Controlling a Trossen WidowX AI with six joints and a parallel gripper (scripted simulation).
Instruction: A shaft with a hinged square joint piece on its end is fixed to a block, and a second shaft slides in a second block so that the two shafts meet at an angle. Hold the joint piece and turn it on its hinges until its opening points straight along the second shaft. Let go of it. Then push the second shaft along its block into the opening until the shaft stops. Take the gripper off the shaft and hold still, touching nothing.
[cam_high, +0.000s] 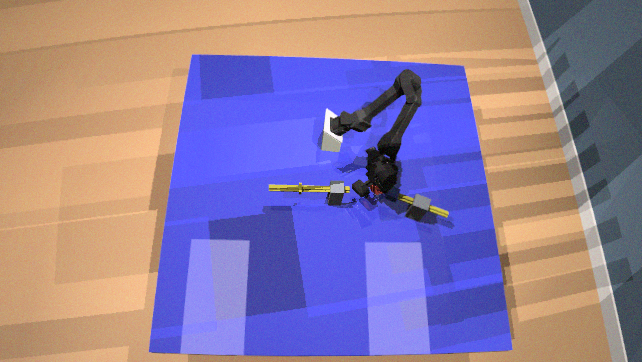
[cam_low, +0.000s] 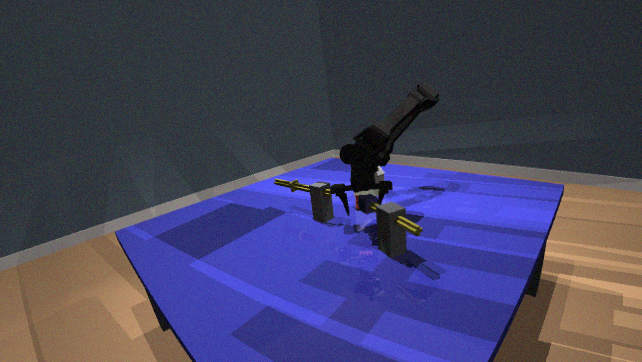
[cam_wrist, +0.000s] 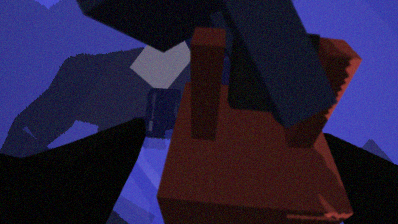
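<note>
My gripper tip is 40 mm below the red square joint piece.
</note>
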